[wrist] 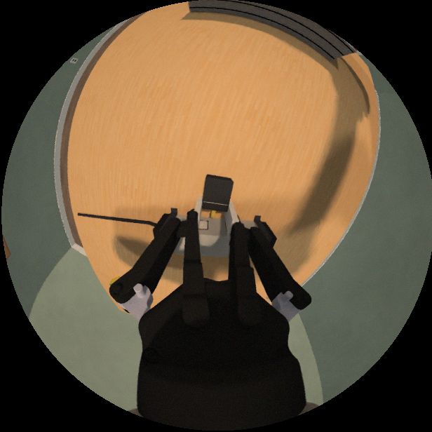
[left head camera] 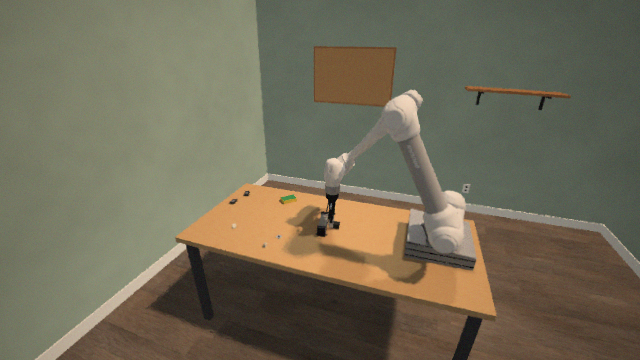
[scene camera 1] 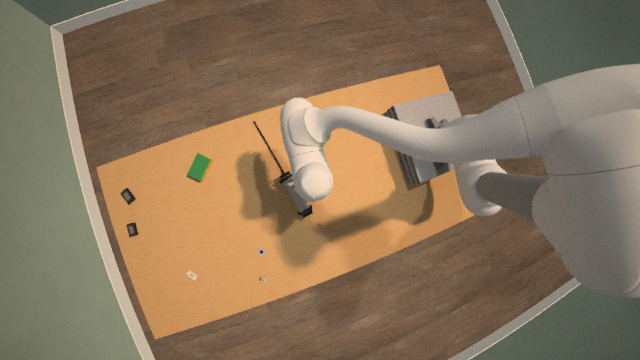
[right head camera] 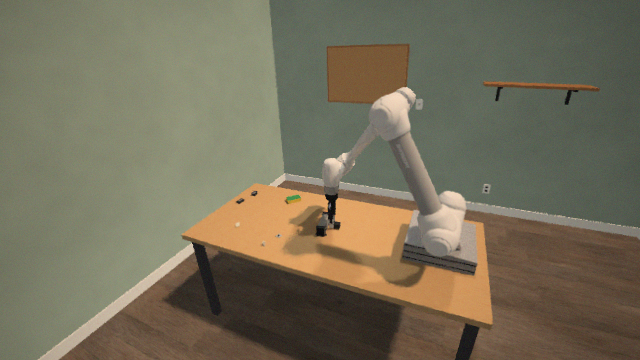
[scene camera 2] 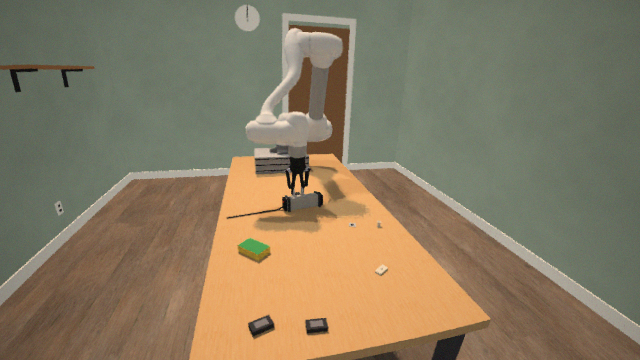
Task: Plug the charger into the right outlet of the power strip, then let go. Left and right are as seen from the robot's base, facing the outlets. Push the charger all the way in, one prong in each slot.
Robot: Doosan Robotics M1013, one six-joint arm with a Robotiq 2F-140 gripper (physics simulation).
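Where they show: gripper, fingertip midpoint: (left head camera: pixel 331 225) (right head camera: pixel 332 225); arm's base at its link origin: (scene camera 2: pixel 286 151).
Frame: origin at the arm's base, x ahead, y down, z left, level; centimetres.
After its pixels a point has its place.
Observation:
The grey power strip (left head camera: pixel 324 220) @(z -13.7, x 67.5, y 4.4 cm) (scene camera 1: pixel 297 196) @(z -12.9, x 68.2, y 4.2 cm) (scene camera 2: pixel 305 201) @(z -13.3, x 70.4, y 6.2 cm) (wrist: pixel 210 245) with black end caps lies on the table, its black cable running off one end. My gripper (left head camera: pixel 331 223) @(z -14.6, x 62.9, y 8.2 cm) (wrist: pixel 213 205) is shut on the black charger (left head camera: pixel 336 225) @(z -12.6, x 59.6, y 6.8 cm) (right head camera: pixel 336 225) @(z -12.6, x 59.8, y 6.6 cm) (wrist: pixel 217 192), on the robot's side of the strip. In the wrist view, yellowish prongs (wrist: pixel 213 214) show between the fingertips, close to a pale outlet (wrist: pixel 203 225) on the strip. The prongs look offset from that outlet; their gap to the slots cannot be told. The other outlet is hidden behind a finger. The arm hides the charger in scene camera 1.
A green and yellow sponge (scene camera 1: pixel 199 167) @(z -44.7, x 98.0, y 6.9 cm) (scene camera 2: pixel 254 249) @(z -45.3, x 100.6, y 7.0 cm) and two small black boxes (scene camera 2: pixel 261 325) @(z -50.9, x 133.6, y 8.3 cm) (scene camera 2: pixel 316 325) @(z -37.4, x 139.0, y 8.3 cm) lie beyond the strip. A white plate (scene camera 1: pixel 192 275) @(z -6.5, x 125.3, y 9.0 cm) (scene camera 2: pixel 381 270) @(z -7.2, x 126.2, y 9.0 cm) and two small pale items (scene camera 1: pixel 261 251) @(z -0.1, x 93.9, y 9.5 cm) (scene camera 1: pixel 263 279) @(z 10.4, x 99.1, y 7.2 cm) lie off its cable-free end. The robot stands on a grey slab stack (left head camera: pixel 440 257) @(z 13.2, x 1.7, y 5.2 cm).

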